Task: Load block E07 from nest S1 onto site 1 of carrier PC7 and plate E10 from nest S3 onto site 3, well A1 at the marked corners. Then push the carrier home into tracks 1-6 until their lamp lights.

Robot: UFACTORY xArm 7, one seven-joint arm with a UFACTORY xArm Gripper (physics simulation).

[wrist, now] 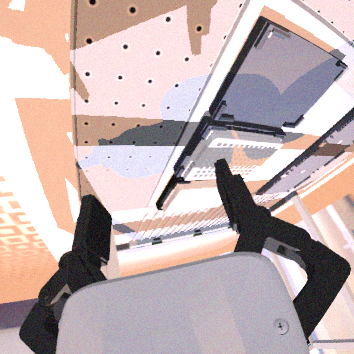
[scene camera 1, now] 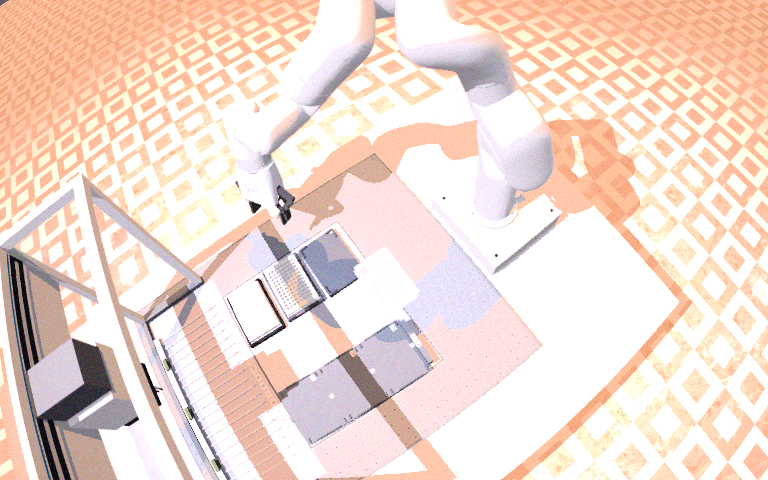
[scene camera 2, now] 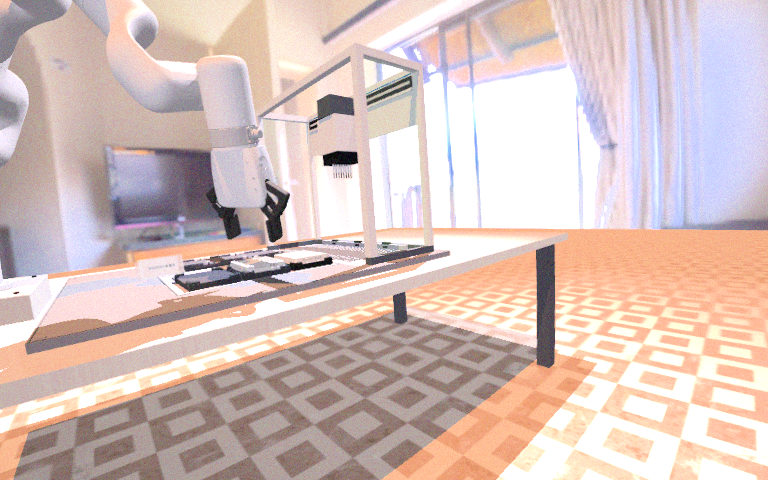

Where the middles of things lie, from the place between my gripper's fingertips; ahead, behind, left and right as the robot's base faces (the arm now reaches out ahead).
My hand is 17 cm past the well plate [scene camera 1: 382, 276], 25 cm to the right of it and 6 cm above it. Round my hand: grey carrier plate [scene camera 1: 384, 363] (1 cm behind, 41 cm to the left, 7 cm below); pipetting head [scene camera 1: 115, 409] (35 cm ahead, 32 cm to the left, 24 cm above).
